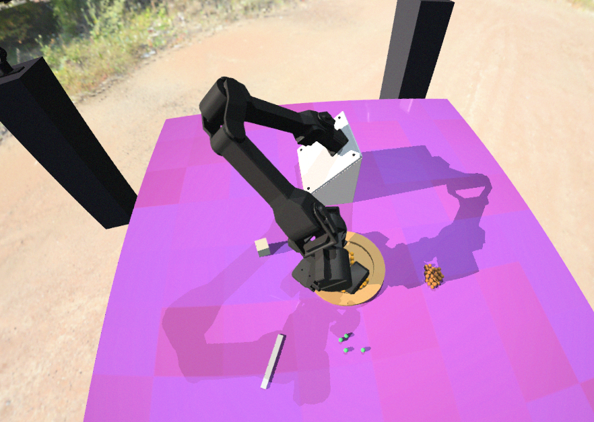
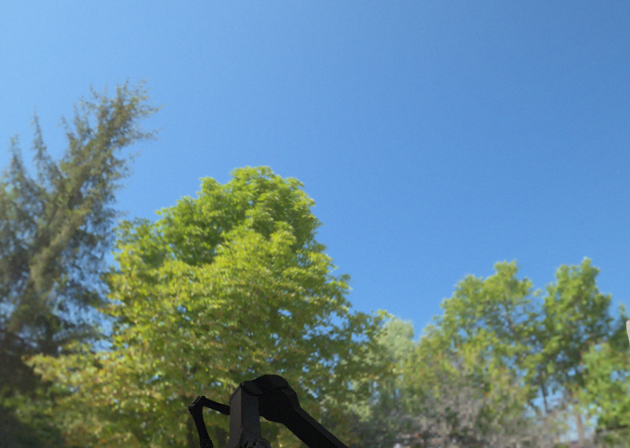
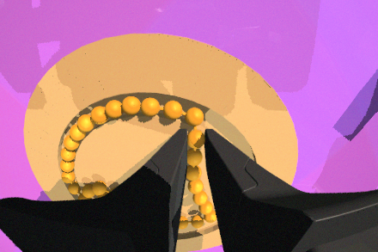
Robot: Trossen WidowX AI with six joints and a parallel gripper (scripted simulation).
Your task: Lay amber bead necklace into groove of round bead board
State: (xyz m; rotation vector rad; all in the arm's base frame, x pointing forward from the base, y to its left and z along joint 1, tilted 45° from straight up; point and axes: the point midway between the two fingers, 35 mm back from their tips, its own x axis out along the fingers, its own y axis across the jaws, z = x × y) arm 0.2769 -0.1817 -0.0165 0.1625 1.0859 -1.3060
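The round tan bead board is 60 mm to the left of my gripper tip and 10 mm below it. The rest, counted from my gripper tip: small cream cube (110 mm behind, 130 mm to the right); then white bar (170 mm ahead, 170 mm to the right, 10 mm below).
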